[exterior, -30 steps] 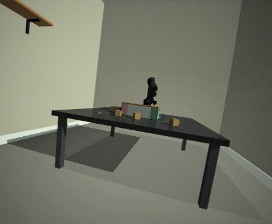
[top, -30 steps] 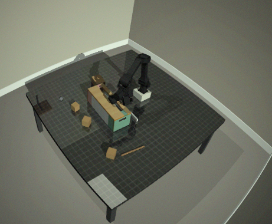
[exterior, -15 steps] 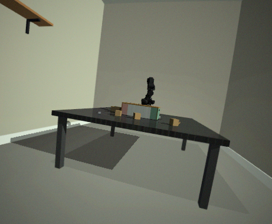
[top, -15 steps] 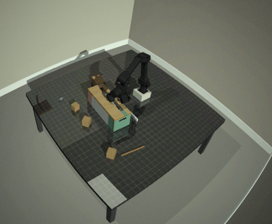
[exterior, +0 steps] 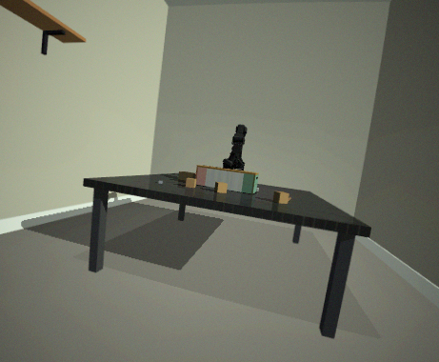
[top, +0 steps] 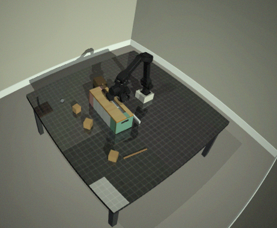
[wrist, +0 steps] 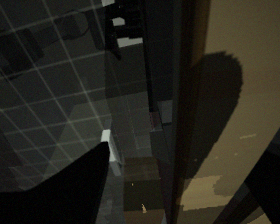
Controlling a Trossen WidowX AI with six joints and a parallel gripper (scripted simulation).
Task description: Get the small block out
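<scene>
My gripper tip is 50 mm short of the tan block and 30 mm to the left of it. From my gripper tip the other things lie so: small grey bit (280 mm ahead, 350 mm to the right, 80 mm below); long box (40 mm ahead, 30 mm to the left, 30 mm below); thin stick (210 mm ahead, 400 mm to the left, 90 mm below).
</scene>
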